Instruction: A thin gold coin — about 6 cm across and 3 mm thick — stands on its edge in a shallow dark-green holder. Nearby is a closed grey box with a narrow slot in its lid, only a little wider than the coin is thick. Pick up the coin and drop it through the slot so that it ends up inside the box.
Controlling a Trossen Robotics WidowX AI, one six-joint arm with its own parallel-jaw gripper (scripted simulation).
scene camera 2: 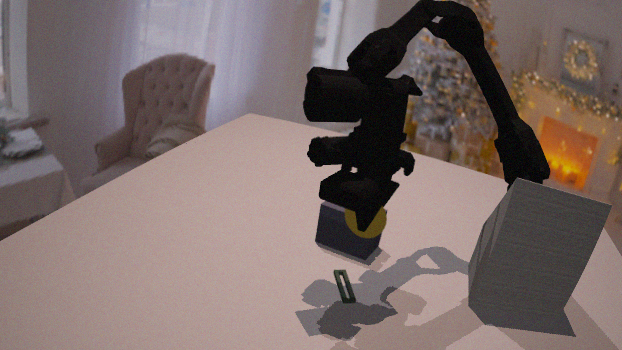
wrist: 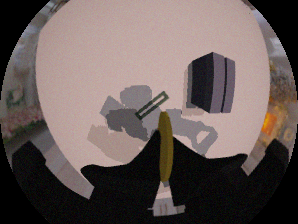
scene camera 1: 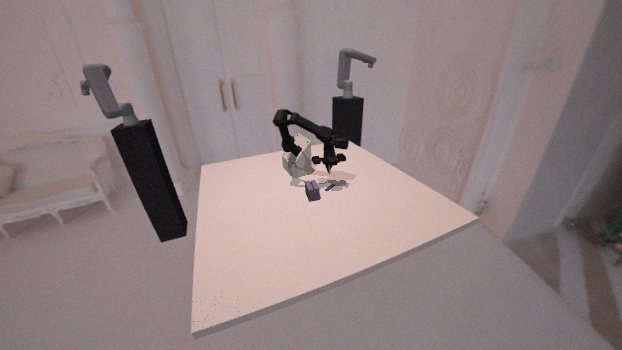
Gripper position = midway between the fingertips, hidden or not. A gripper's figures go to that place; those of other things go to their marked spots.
Labels:
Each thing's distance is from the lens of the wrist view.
my gripper (wrist: 160, 133): 0.10 m
gold coin (wrist: 166, 144): 0.05 m

